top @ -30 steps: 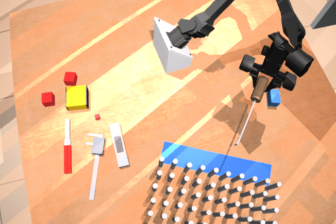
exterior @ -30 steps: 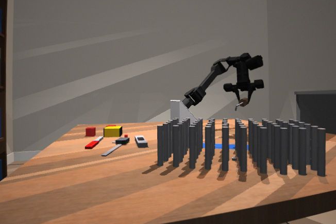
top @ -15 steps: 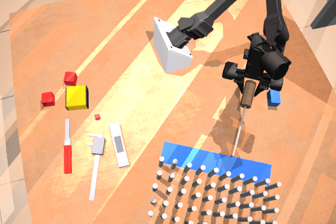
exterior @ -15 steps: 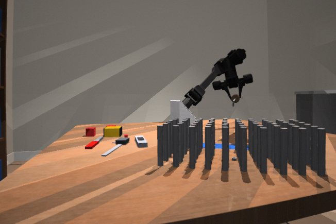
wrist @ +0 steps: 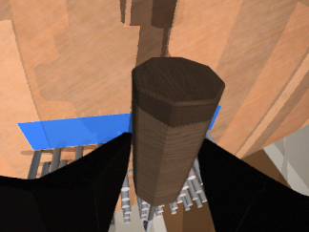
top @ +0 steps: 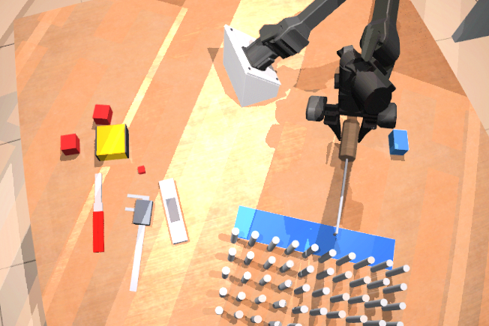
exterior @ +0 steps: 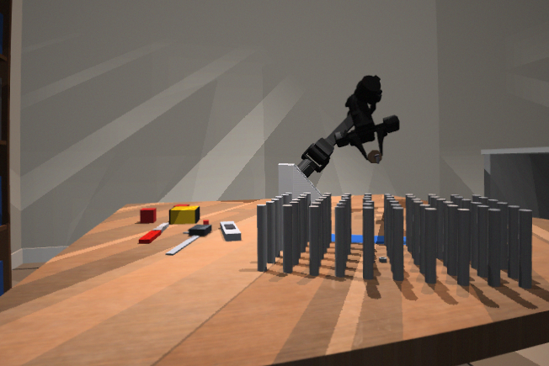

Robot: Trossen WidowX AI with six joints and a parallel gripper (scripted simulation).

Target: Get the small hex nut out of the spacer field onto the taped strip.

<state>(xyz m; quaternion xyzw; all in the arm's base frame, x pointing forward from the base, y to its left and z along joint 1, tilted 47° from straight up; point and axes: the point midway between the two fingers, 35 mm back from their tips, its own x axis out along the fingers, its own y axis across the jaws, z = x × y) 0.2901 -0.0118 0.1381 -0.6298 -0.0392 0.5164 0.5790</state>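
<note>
The blue taped strip lies 19 cm below my gripper tip, 15 cm ahead of it and 11 cm to the right of it. The rest, counted from my gripper tip: light blue cube (21 cm to the left, 17 cm below, 1 cm ahead); yellow block (50 cm to the right, 27 cm behind, 17 cm below); hook tool (9 cm ahead, 6 cm to the right).
</note>
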